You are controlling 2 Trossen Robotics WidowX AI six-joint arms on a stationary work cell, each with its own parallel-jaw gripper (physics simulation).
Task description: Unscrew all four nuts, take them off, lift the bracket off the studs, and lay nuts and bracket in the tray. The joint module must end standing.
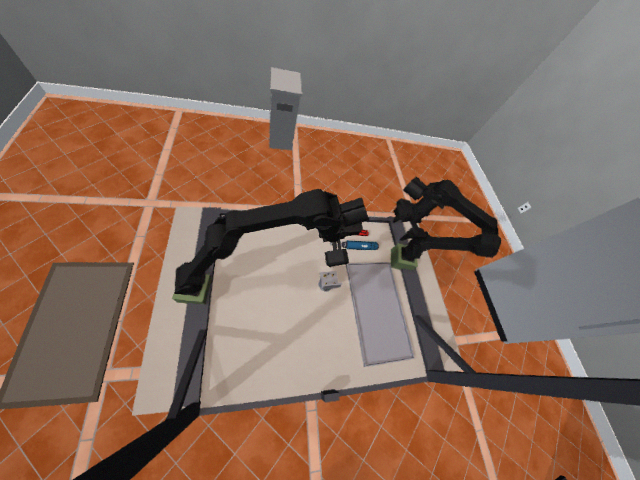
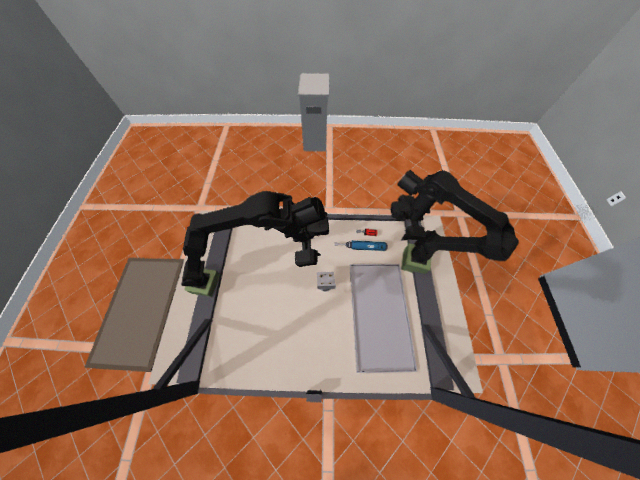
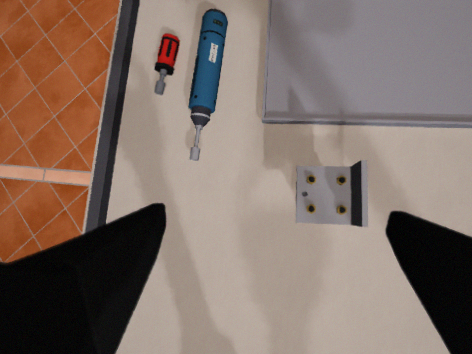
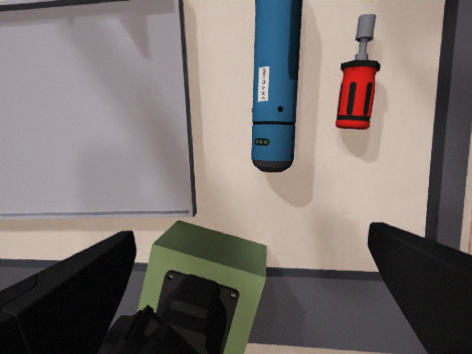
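Pixels of known places: left gripper, between the fingertips: (image 1: 337, 241) (image 2: 318, 241) (image 3: 275, 217); right gripper, between the fingertips: (image 1: 397, 230) (image 2: 400, 230) (image 4: 251, 237); left arm's base, origin of its link: (image 1: 191, 286) (image 2: 200, 280); right arm's base, origin of its link: (image 1: 407, 254) (image 2: 419, 256) (image 4: 194, 313).
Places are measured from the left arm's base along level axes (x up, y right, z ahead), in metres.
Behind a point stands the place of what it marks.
The grey bracket (image 1: 329, 279) @[x 0.003, y -0.091, z 0.503 m] (image 2: 325, 280) @[x 0.003, y -0.088, z 0.501 m] (image 3: 325, 194) @[x 0.003, y -0.090, z 0.503 m] sits on top of the joint module (image 1: 324, 287) @[x 0.022, y -0.049, z 0.479 m], which stands left of the tray and is mostly hidden under it. Brass-coloured nuts with dark centres, one of them the upper-left nut (image 3: 311, 179) @[x 0.011, y -0.111, z 0.516 m], show at the bracket's corners. The flat grey tray (image 1: 379, 315) @[x -0.059, y 0.020, z 0.745 m] (image 2: 382, 320) @[x -0.059, y 0.018, z 0.751 m] (image 3: 370, 60) @[x -0.059, y -0.058, z 0.720 m] (image 4: 90, 110) @[x -0.059, y -0.108, z 0.718 m] holds nothing visible. My left gripper (image 3: 275, 217) @[x 0.238, y -0.140, z 0.465 m] is open and empty, high above the table, behind and left of the bracket. My right gripper (image 4: 251, 237) @[x 0.129, y -0.297, z 0.757 m] is open and empty, high near its own arm's base.
A blue power screwdriver (image 1: 361, 245) @[x -0.025, y -0.285, z 0.659 m] (image 2: 368, 245) @[x -0.025, y -0.288, z 0.665 m] (image 3: 207, 70) @[x -0.023, y -0.287, z 0.645 m] (image 4: 275, 75) @[x -0.022, y -0.295, z 0.668 m] lies behind the tray. A short red nut driver (image 1: 363, 233) @[x -0.038, y -0.361, z 0.677 m] (image 2: 370, 232) @[x -0.036, y -0.363, z 0.671 m] (image 3: 168, 50) @[x -0.036, y -0.363, z 0.674 m] (image 4: 356, 95) @[x -0.034, y -0.367, z 0.675 m] lies farther back. The right arm's green base block (image 4: 215, 241) @[x -0.034, y -0.261, z 0.828 m] stands beyond the tray's back right corner.
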